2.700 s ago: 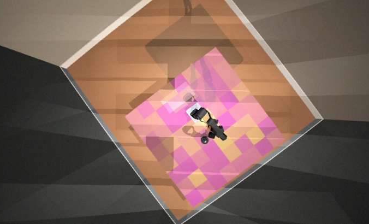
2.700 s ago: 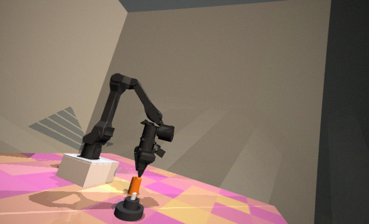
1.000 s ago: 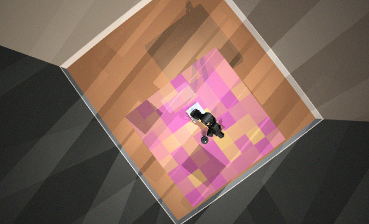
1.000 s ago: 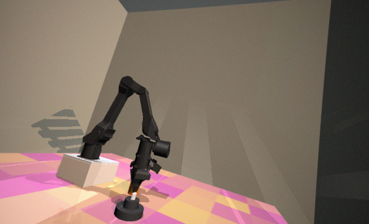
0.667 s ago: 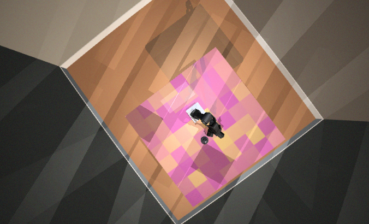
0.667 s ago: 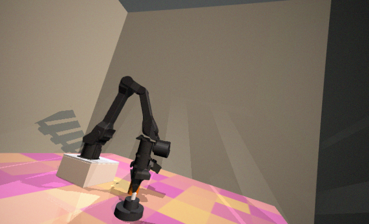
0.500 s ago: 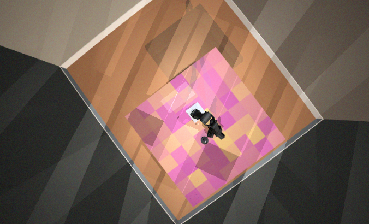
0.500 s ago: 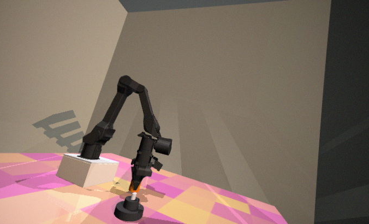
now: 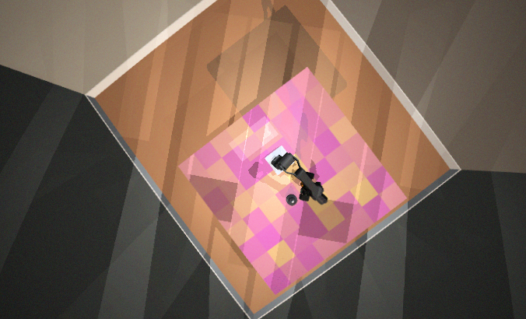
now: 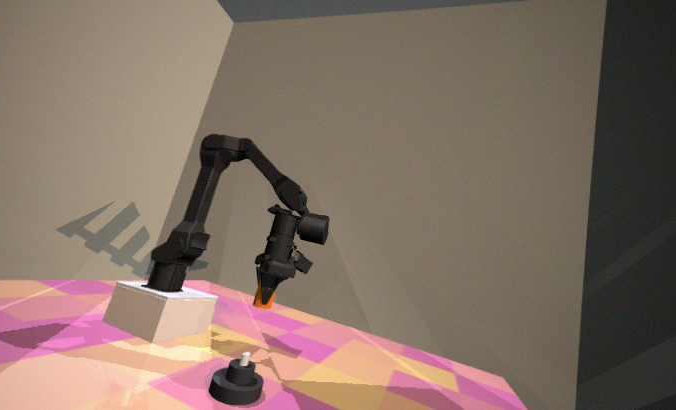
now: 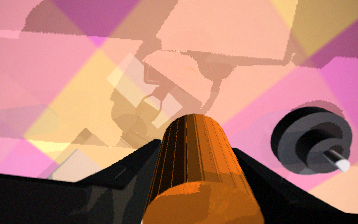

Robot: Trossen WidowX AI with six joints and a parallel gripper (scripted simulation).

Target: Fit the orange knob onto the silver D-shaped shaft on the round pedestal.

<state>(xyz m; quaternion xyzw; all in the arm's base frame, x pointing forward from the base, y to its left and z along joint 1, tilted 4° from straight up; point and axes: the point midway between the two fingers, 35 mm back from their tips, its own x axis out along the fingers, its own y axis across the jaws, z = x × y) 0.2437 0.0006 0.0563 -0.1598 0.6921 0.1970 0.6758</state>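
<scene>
Right now my gripper tip is 3 cm below the orange knob. Also, from my gripper tip: dark round pedestal (15 cm to the right, 9 cm below, 4 cm ahead).
</scene>
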